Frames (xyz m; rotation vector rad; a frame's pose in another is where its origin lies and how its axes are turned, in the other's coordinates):
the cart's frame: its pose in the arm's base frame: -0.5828 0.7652 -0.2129 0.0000 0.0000 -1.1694
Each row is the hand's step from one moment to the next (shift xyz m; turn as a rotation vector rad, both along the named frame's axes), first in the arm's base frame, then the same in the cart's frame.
Working: the arm's base frame: its pose in the cart's frame: 0.9321 0.2375 0.2129 0.0000 0.0000 1.1694

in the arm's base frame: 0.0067 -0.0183 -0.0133 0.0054 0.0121 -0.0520
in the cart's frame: 0.0195 -0.0010 -0.0133 -0.0090 0.0097 -0.0520
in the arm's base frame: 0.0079 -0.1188 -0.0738 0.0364 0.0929 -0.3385
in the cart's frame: 0.1124 -0.0391 -0.0738 -0.0713 0.0698 -0.3385
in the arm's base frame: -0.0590 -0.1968 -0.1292 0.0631 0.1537 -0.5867
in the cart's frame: 0.1581 -0.1312 -0.1292 -0.1168 0.1181 -0.5867
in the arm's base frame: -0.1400 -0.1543 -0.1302 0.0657 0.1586 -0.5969
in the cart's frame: 0.0873 -0.1892 -0.1302 -0.1203 0.1224 -0.5969
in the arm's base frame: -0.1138 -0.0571 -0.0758 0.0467 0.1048 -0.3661
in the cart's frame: 0.0081 -0.1271 -0.0758 -0.0782 0.0839 -0.3661
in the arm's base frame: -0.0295 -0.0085 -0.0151 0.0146 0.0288 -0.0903
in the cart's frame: -0.0037 -0.0305 -0.0151 -0.0208 0.0247 -0.0903
